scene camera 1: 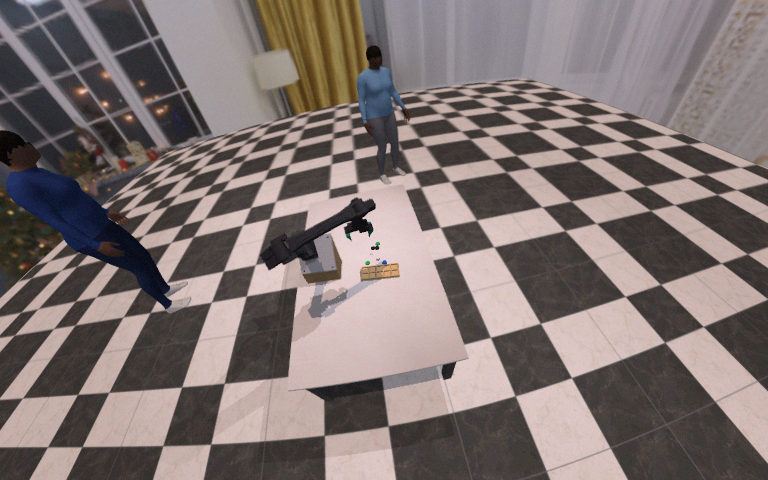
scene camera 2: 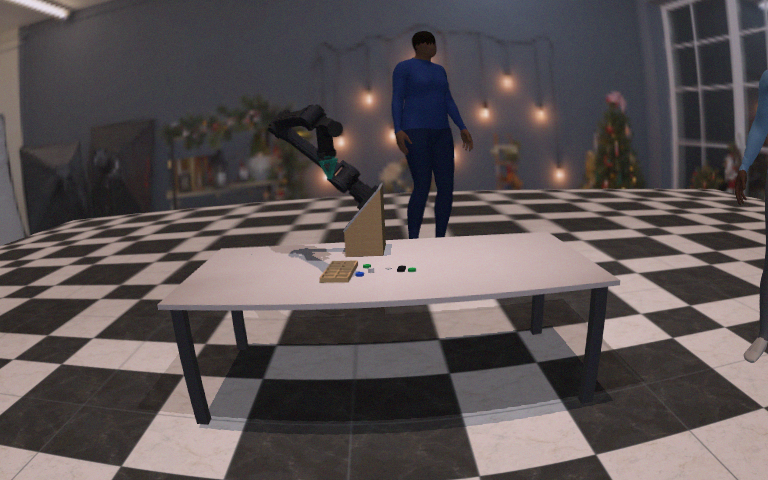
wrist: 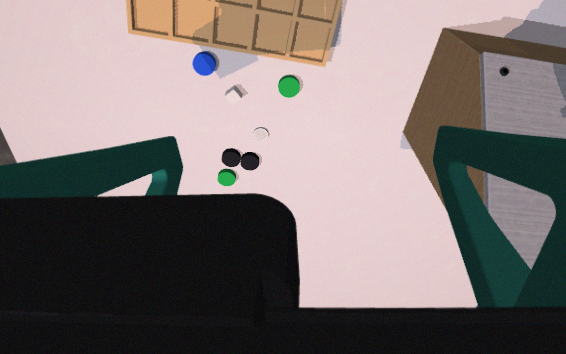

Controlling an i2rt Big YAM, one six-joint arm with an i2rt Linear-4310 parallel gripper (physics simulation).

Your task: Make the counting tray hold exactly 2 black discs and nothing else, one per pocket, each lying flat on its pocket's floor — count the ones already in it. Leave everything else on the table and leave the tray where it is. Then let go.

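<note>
The counting tray is a tan, two-row pocket tray; its visible pockets hold no discs. The wrist view cuts off its far part. Two black discs lie side by side on the table, the left one touching or nearly touching the right one; in scene camera 2 they merge into one black spot. A green disc lies close beside them. My gripper is open and empty, high above the table, its fingers wide apart.
Between the black discs and tray lie a white disc, a small white cube, a second green disc and a blue disc. The arm's wooden wedge base stands nearby.
</note>
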